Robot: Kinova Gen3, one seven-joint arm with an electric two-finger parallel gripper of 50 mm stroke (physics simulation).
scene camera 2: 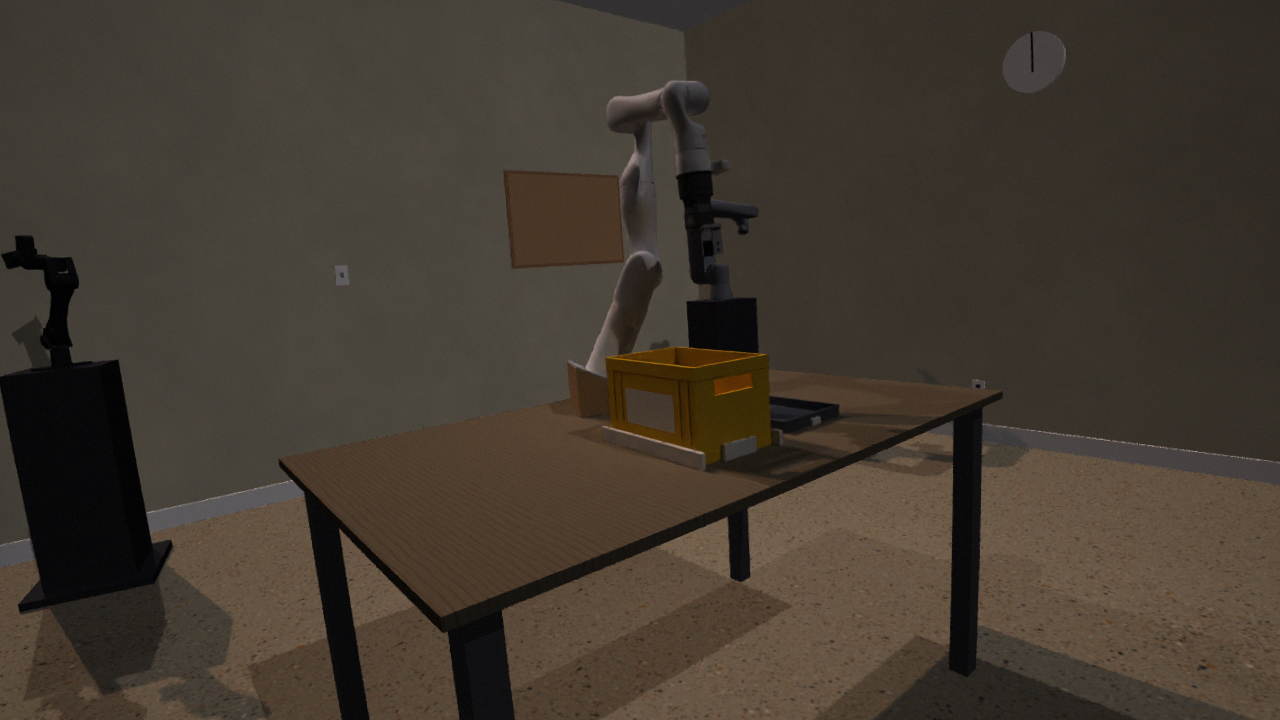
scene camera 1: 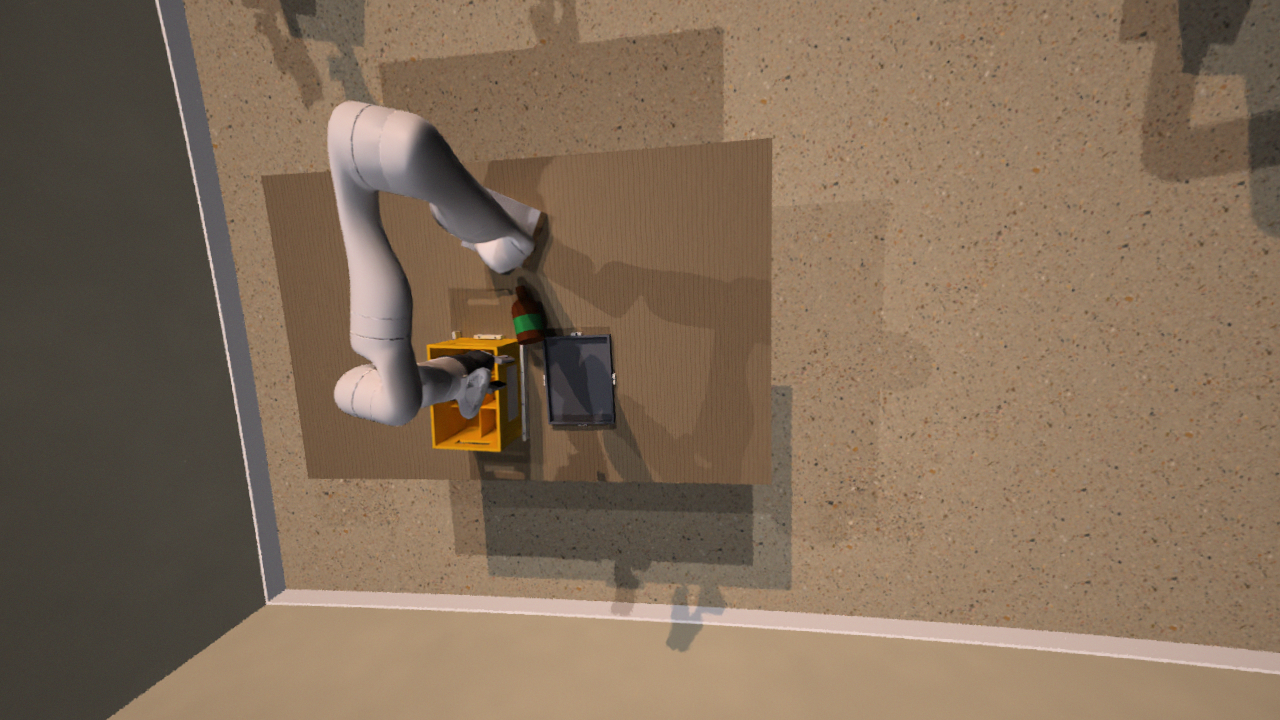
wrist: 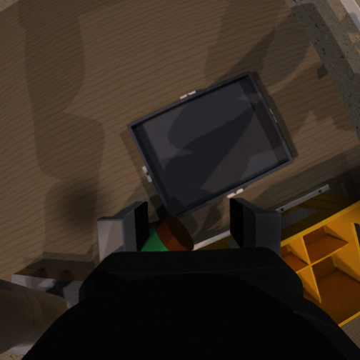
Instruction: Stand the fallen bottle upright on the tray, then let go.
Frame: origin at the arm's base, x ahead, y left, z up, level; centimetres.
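Where they show: gripper, between the fingertips: point(scene camera 2: 713, 255) point(scene camera 1: 505, 371); arm's base, origin of its link: point(scene camera 2: 602, 375).
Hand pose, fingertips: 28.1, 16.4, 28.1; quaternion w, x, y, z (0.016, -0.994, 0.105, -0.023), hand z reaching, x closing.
Each offset is from my fingertips to the top centre of the thing, as dx, dy, dz.
The brown bottle {-8.6, -9.3, -27.7} point(scene camera 1: 528, 324) point(wrist: 175, 235) with a green band lies on its side on the table. In scene camera 1 its neck points towards the arm's base and its bottom end is beside a corner of the dark tray {+7.7, +7.2, -34.5} point(scene camera 1: 614, 407) point(wrist: 190, 100) point(scene camera 2: 804, 421). The tray lies flat and holds no bottle. My gripper point(scene camera 1: 503, 372) point(wrist: 188, 217) is open and empty, pointing down high above the table. In the wrist view the bottle's bottom end shows low between the fingers, well below them; its neck is hidden. The bottle does not show in scene camera 2.
A tall yellow crate {+14.0, -18.2, -19.5} point(scene camera 1: 433, 425) point(scene camera 2: 725, 420) point(wrist: 327, 276) with inner dividers stands beside the tray and the bottle. A low pale rail point(scene camera 1: 524, 420) point(scene camera 2: 653, 447) point(wrist: 305, 197) runs along the crate's side. The arm's angled base block point(scene camera 2: 586, 392) is near the bottle's neck end.
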